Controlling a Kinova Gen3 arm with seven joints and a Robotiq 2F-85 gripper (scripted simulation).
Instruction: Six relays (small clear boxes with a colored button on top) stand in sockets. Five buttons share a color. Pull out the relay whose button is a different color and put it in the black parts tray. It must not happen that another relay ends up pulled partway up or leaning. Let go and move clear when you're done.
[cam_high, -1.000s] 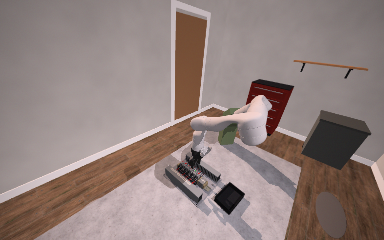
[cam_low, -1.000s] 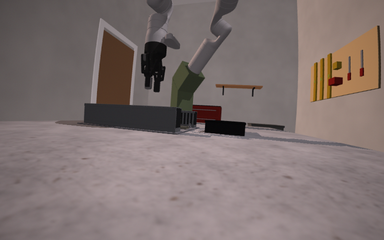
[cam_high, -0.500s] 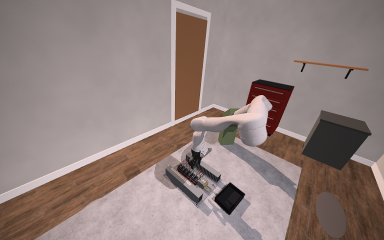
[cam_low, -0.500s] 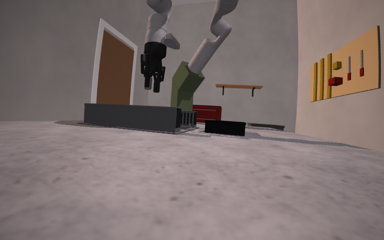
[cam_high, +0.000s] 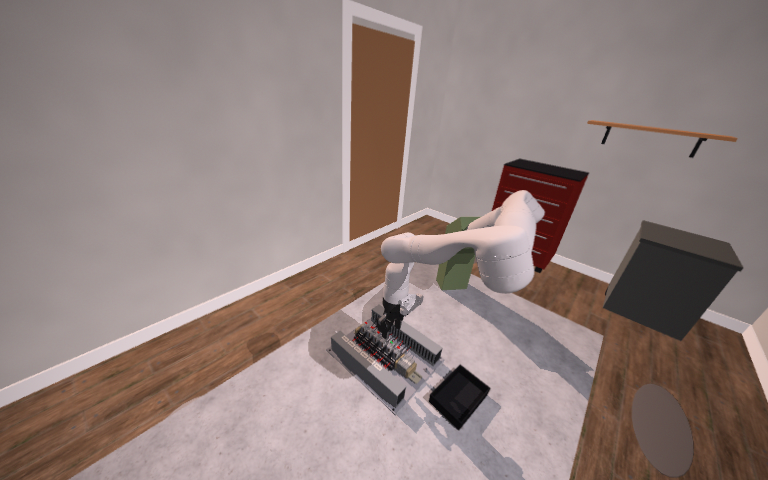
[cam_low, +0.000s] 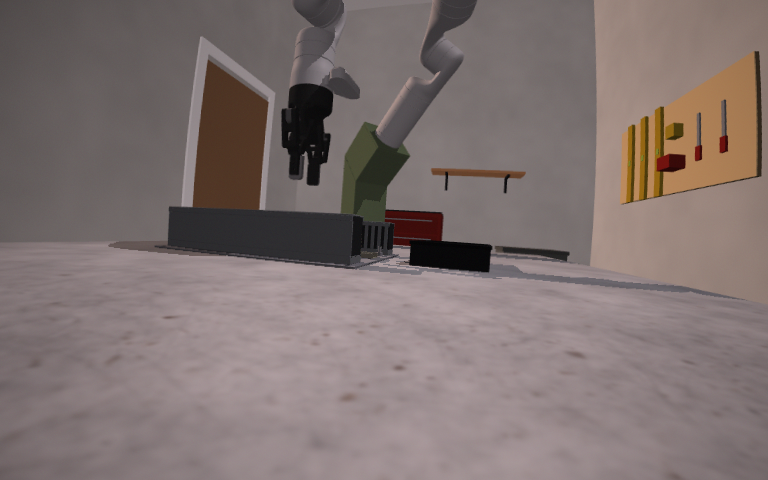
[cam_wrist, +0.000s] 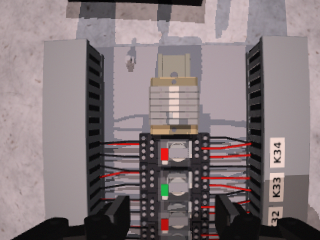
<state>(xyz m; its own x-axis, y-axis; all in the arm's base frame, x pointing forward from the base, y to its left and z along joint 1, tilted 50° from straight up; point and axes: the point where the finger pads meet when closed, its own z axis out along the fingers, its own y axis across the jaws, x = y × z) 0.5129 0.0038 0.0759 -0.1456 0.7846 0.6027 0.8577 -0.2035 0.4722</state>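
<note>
The relay lies 9 cm below my hand. From my hand the other things lie so: black parts tray: 8 cm behind, 24 cm to the left, 12 cm below.
</note>
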